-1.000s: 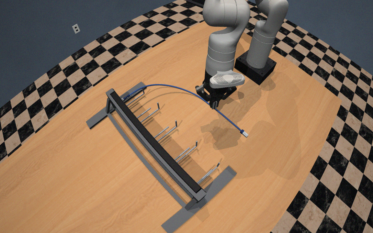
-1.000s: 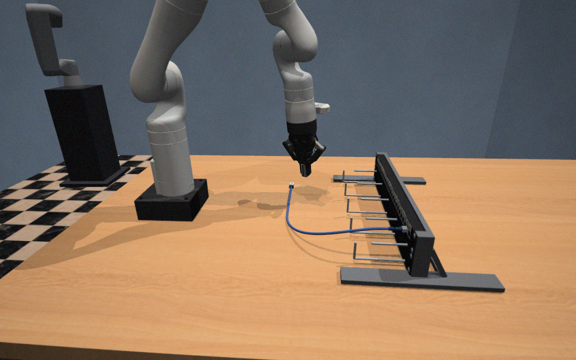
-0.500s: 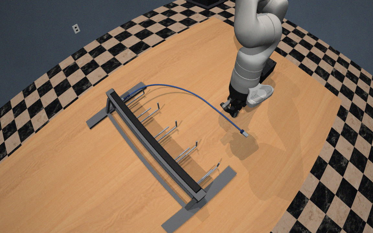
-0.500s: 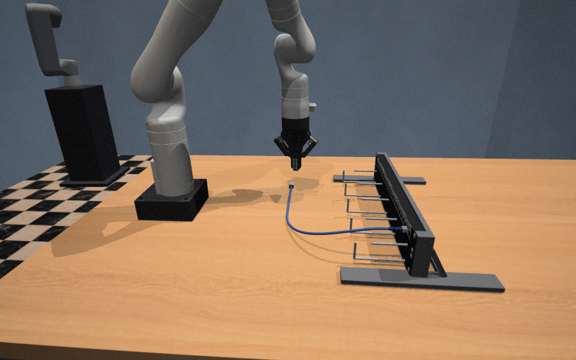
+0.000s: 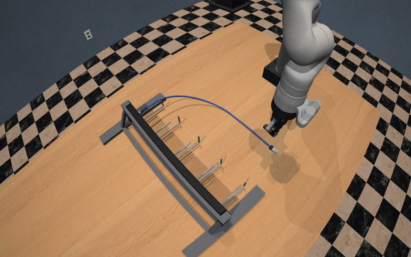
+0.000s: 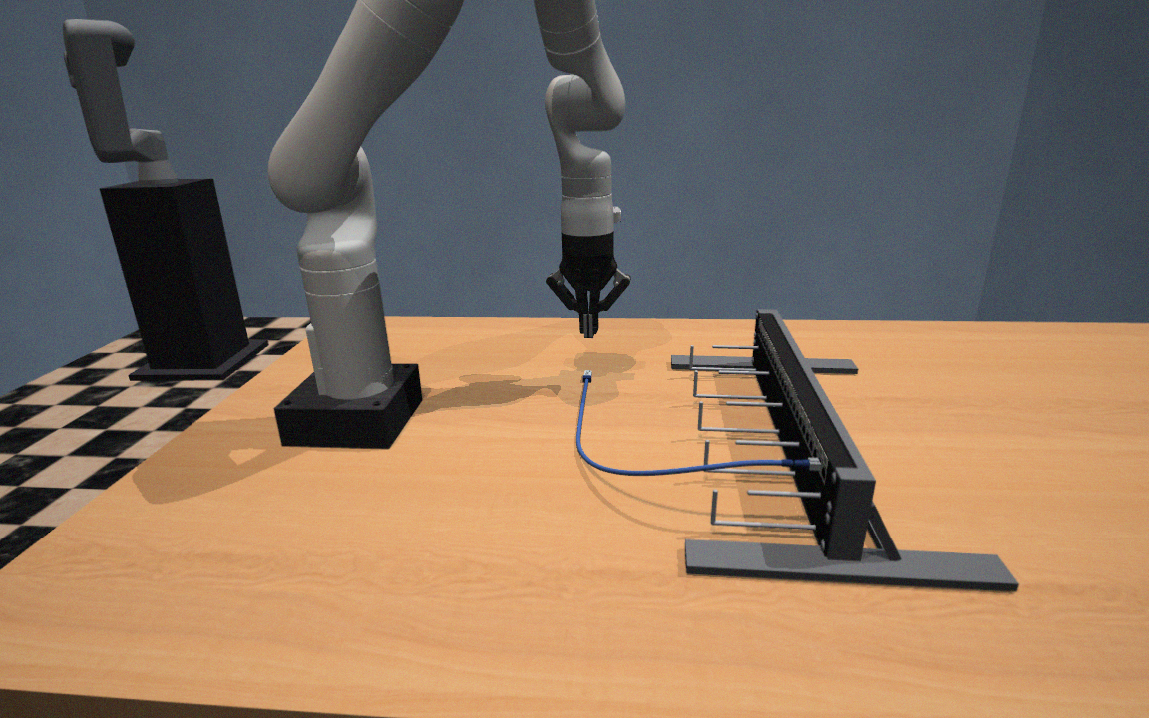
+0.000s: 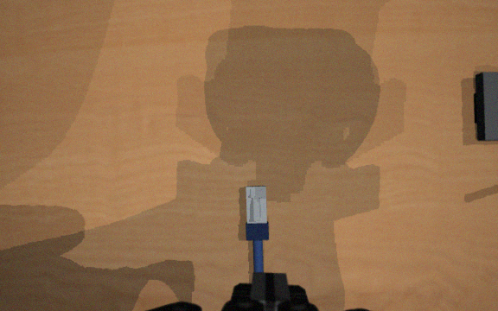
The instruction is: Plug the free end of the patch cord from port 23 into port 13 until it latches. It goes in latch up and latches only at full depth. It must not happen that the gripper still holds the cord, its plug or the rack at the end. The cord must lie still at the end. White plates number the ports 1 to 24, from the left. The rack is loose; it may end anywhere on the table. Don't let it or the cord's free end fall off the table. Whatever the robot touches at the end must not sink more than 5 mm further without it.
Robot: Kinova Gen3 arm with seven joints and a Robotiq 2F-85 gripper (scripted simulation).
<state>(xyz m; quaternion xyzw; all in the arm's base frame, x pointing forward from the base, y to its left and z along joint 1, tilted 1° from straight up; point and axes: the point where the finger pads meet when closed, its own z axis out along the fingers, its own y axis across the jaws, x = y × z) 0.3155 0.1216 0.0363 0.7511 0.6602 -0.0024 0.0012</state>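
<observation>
My gripper is now 3 cm to the right of the plug and 9 cm above it.
</observation>
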